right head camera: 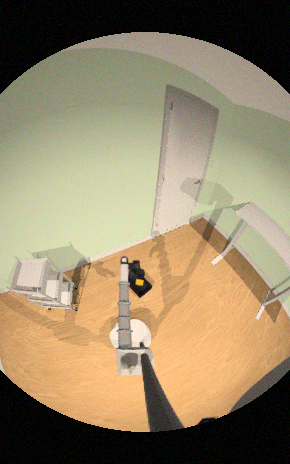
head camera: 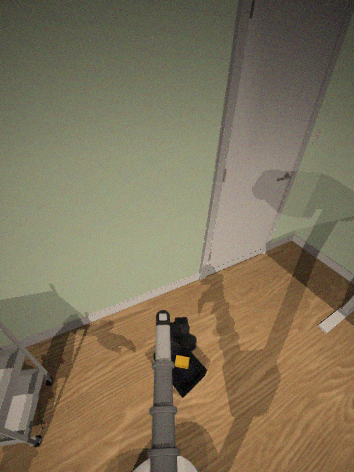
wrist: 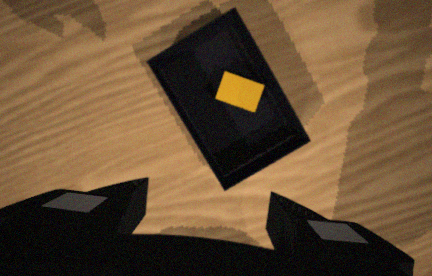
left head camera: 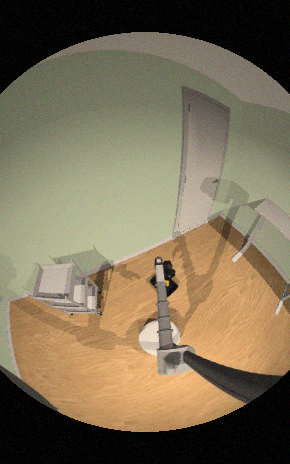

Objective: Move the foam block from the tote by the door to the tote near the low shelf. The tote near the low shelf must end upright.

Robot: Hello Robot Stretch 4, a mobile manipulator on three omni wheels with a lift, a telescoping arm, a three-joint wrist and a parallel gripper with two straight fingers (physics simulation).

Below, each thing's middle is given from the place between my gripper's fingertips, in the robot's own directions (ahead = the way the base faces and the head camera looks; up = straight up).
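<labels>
There is the yellow foam block [wrist: 235,90], and my hand is 420 mm above it. My hand is also 110 mm short of the block, and 40 mm to the left of it.
</labels>
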